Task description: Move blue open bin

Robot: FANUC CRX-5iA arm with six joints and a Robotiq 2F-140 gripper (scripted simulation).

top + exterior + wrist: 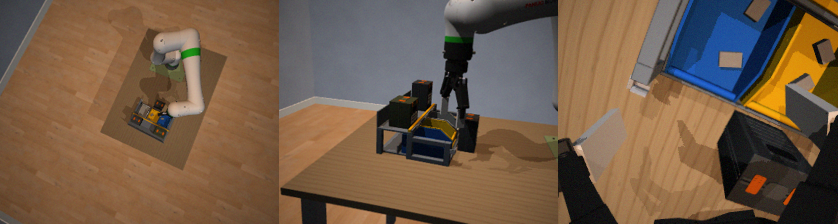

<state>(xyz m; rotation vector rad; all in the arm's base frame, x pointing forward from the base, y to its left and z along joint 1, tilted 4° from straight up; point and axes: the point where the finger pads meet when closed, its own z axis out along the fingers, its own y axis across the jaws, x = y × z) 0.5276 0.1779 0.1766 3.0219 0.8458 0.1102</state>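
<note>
The blue bin lies 80 mm ahead of my hand and 110 mm below it. The rest, counted from my hand: grey bin (70 mm ahead, 230 mm to the right, 110 mm below); then yellow bin (80 mm ahead, 110 mm to the right, 110 mm below).
</note>
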